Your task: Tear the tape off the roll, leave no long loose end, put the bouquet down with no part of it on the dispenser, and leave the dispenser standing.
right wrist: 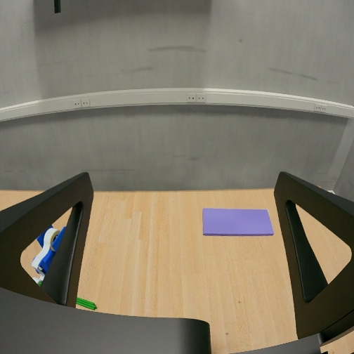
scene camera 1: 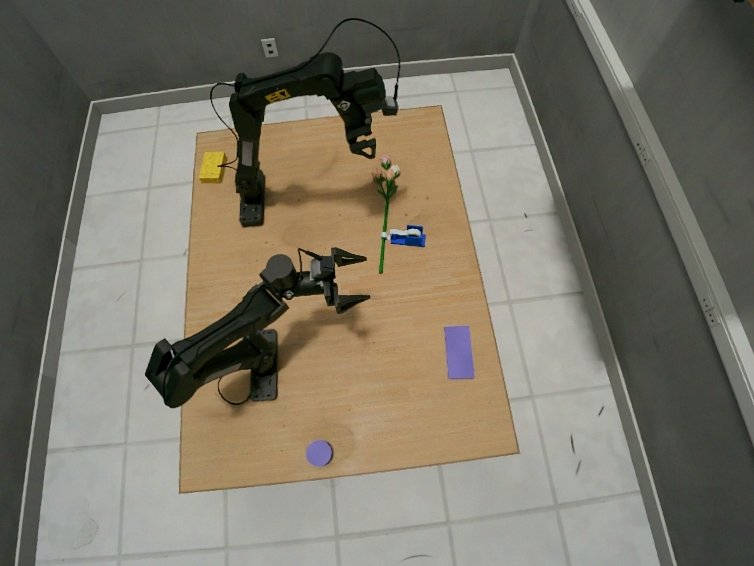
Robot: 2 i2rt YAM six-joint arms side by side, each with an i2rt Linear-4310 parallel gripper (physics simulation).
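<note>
The bouquet of pink and white flowers lies with its green stems just left of the blue tape dispenser. White tape runs from the roll to a white band around the stems. The dispenser's exact posture is hard to tell. My left gripper is open and empty above the table, just beyond the flower heads. My right gripper is open and empty, left of the stem ends; in the right wrist view its left finger partly hides the dispenser, tape and stems.
A purple rectangular block lies at the right side of the wooden table. A purple disc is near the bottom edge. A yellow block is at the upper left, beside the left arm's base.
</note>
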